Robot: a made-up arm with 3 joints.
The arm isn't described. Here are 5 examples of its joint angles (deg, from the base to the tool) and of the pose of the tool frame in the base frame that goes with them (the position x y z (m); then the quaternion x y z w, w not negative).
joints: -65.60 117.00 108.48
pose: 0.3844 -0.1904 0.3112 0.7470 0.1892 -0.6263 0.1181
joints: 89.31 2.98 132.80
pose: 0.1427 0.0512 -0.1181 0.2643 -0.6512 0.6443 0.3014
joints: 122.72 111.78 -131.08
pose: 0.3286 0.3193 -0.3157 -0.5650 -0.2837 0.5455 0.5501
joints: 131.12 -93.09 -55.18
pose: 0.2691 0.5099 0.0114 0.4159 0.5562 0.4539 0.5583
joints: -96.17 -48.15 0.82
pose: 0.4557 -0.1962 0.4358 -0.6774 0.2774 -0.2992 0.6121
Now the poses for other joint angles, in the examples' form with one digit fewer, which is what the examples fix.
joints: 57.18 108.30 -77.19
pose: 0.267 -0.440 -0.171 0.663 -0.381 -0.624 0.160
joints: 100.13 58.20 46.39
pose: 0.385 -0.032 0.029 0.493 -0.551 -0.122 0.662
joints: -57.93 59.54 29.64
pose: 0.415 0.009 0.367 -0.517 -0.312 0.427 0.673
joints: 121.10 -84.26 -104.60
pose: 0.294 0.415 -0.254 0.134 0.713 0.069 0.685
